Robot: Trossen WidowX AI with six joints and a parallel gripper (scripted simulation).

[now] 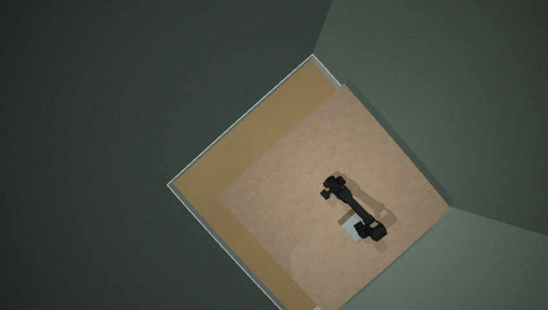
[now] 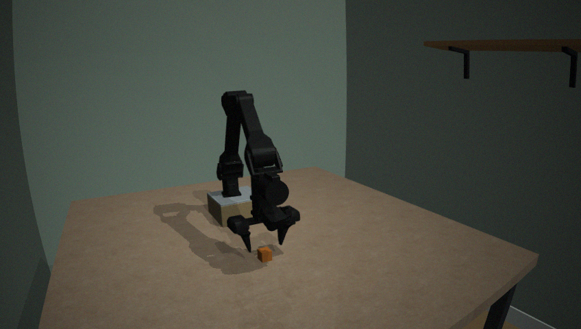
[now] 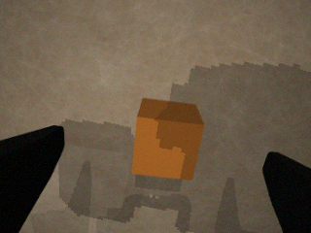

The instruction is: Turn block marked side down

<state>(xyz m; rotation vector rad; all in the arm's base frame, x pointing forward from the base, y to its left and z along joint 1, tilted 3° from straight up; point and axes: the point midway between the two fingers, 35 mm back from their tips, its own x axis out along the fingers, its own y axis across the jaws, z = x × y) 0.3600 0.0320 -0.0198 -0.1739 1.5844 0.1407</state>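
Now: gripper tip 2 cm above the orange block and 1 cm past it.
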